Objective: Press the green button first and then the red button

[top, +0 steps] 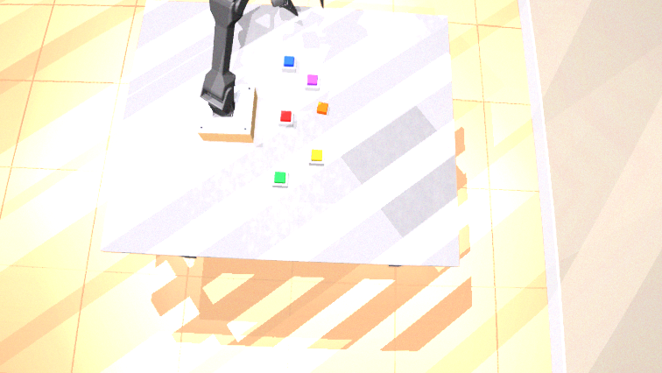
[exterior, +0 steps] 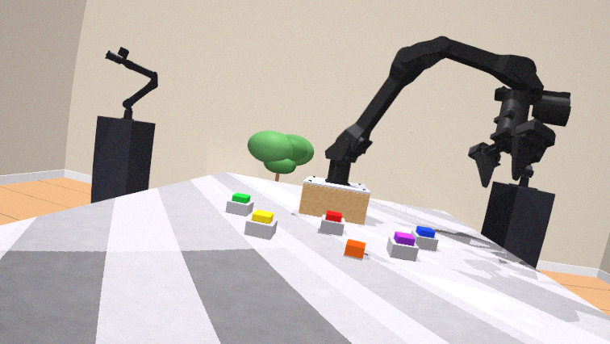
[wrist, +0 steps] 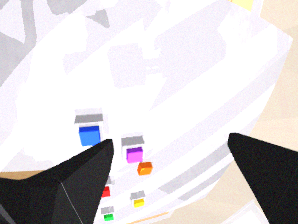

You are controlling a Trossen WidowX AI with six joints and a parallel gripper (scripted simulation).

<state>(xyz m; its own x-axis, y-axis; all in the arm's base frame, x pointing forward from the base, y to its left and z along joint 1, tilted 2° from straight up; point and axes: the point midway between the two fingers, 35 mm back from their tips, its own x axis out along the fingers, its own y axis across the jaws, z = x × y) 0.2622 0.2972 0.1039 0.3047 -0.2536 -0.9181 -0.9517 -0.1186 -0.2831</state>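
My gripper tip is 100 mm past the green button, 500 mm to the left of it and 130 mm above it. Round my gripper tip: orange block (40 mm ahead, 260 mm to the right, 150 mm below); purple button (10 mm ahead, 170 mm to the right, 130 mm below); blue button (70 mm behind, 100 mm to the right, 130 mm below).
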